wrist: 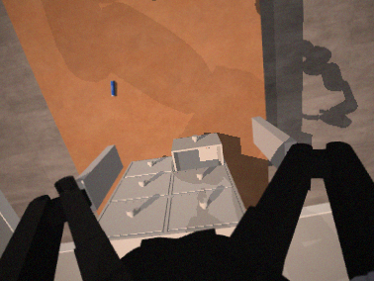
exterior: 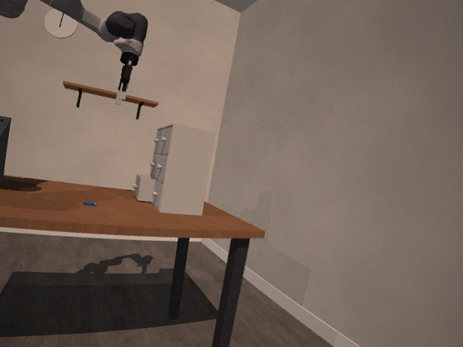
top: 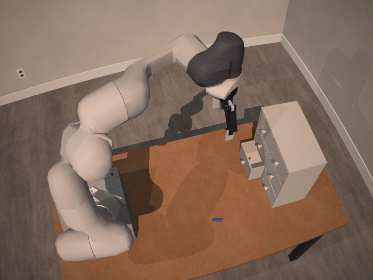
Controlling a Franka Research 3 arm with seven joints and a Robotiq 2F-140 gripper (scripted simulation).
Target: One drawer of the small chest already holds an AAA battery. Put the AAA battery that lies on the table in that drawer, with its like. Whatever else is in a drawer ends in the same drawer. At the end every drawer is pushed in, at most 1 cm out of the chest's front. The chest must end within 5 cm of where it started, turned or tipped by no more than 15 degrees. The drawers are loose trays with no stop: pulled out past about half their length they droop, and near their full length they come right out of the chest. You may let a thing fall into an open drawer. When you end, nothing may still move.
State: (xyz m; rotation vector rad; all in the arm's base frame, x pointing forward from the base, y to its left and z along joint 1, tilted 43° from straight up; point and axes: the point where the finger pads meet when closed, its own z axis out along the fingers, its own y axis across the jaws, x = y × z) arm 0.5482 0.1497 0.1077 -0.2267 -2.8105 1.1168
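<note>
Right now my hand is 80 mm past the blue AAA battery, 200 mm to the left of it and 400 mm above it. The rest, counted from my hand: orange battery (160 mm ahead, 10 mm to the left, 400 mm below).
</note>
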